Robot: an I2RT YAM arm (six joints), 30 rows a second.
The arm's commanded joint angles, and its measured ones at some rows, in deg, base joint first. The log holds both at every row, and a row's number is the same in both.
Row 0, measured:
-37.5 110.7 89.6 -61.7 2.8 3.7
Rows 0 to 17, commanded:
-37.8 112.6 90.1 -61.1 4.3 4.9
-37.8 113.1 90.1 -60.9 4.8 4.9
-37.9 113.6 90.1 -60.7 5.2 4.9
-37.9 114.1 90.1 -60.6 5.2 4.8
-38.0 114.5 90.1 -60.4 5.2 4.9
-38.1 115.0 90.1 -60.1 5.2 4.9
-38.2 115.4 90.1 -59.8 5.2 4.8
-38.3 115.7 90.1 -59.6 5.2 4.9
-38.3 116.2 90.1 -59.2 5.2 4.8
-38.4 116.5 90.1 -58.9 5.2 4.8
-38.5 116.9 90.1 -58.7 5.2 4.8
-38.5 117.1 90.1 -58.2 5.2 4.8
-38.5 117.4 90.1 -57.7 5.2 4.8
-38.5 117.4 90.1 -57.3 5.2 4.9
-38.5 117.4 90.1 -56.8 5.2 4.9
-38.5 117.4 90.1 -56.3 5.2 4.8
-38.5 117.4 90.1 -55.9 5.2 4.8
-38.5 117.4 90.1 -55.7 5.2 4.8
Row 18, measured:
-38.2 117.3 89.6 -56.3 4.2 3.7
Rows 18 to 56, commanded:
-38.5 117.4 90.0 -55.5 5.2 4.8
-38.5 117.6 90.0 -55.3 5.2 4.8
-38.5 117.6 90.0 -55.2 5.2 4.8
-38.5 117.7 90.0 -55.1 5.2 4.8
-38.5 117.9 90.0 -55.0 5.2 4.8
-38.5 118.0 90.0 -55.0 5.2 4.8
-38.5 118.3 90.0 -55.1 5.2 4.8
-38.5 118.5 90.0 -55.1 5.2 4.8
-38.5 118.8 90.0 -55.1 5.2 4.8
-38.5 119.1 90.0 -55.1 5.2 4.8
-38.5 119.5 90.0 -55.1 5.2 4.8
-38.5 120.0 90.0 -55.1 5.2 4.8
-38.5 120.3 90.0 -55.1 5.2 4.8
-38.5 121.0 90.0 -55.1 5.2 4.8
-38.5 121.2 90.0 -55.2 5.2 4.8
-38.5 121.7 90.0 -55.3 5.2 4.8
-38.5 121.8 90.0 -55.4 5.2 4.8
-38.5 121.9 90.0 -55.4 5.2 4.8
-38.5 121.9 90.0 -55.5 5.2 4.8
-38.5 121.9 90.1 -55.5 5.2 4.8
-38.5 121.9 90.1 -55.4 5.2 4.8
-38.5 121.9 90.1 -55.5 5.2 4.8
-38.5 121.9 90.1 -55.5 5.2 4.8
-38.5 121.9 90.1 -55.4 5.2 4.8
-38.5 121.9 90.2 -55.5 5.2 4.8
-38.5 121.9 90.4 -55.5 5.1 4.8
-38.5 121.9 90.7 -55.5 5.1 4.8
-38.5 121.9 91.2 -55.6 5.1 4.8
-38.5 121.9 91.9 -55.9 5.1 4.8
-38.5 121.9 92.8 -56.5 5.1 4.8
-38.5 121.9 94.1 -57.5 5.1 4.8
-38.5 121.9 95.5 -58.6 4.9 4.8
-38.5 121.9 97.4 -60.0 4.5 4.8
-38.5 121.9 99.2 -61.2 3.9 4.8
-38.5 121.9 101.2 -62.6 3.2 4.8
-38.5 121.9 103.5 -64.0 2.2 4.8
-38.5 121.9 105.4 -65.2 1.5 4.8
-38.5 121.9 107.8 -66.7 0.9 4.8
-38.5 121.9 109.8 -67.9 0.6 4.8
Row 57, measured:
-38.3 121.7 104.4 -66.0 2.9 4.5
